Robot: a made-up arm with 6 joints.
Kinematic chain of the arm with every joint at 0, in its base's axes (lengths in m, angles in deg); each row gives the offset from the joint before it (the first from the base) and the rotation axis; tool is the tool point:
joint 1: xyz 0 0 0.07 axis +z
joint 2: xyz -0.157 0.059 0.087 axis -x
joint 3: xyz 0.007 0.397 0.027 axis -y
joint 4: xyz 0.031 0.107 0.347 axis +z
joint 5: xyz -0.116 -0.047 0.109 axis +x
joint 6: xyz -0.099 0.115 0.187 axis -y
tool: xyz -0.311 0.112 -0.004
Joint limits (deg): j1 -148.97..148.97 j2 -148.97..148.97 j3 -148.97..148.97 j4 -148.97..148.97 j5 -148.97..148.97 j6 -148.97..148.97
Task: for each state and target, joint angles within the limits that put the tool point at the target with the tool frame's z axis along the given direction. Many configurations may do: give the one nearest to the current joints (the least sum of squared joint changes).
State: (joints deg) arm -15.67 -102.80 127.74 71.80 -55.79 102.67
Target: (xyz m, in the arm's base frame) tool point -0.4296 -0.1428 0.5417 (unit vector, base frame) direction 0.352 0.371 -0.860
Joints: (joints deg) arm -16.19 -133.96 108.45 65.92 -60.63 128.86
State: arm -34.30 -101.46 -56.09 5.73 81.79 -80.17
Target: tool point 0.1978 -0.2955 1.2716 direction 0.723 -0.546 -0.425
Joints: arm -18.59 -50.12 -45.57 -23.20 20.63 -51.96
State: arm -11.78 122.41 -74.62 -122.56 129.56 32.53
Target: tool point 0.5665 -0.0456 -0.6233 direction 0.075 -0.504 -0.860
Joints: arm 1.61 112.19 -57.86 -123.22 93.46 65.60
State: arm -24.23 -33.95 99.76 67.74 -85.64 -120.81
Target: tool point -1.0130 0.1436 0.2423 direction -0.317 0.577 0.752
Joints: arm 17.11 -40.80 67.29 74.31 -45.47 -75.11
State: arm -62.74 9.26 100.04 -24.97 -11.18 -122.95
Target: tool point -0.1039 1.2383 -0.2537 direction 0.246 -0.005 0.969
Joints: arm -53.50 16.48 101.79 -5.75 0.95 -110.39
